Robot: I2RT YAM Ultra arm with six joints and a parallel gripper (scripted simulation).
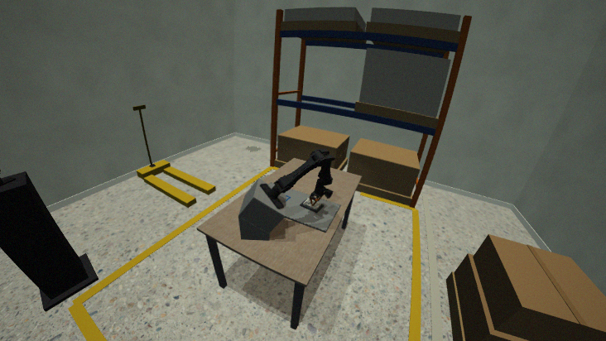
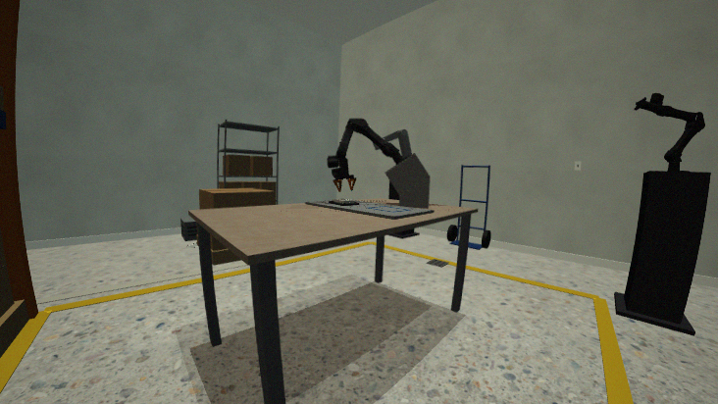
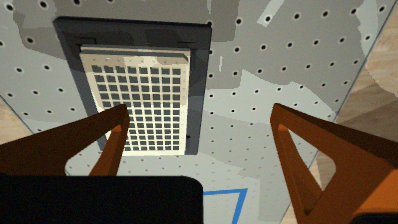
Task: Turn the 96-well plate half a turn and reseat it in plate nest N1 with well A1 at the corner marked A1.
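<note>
Now: hand 60 mm above the cream 96-well plate, 50 mm to the right of it and 50 mm short of it. Round my hand: dark plate nest N1: 80 mm below, 50 mm to the left, 50 mm ahead; A1 label: 120 mm to the left, 110 mm ahead, 70 mm below.
</note>
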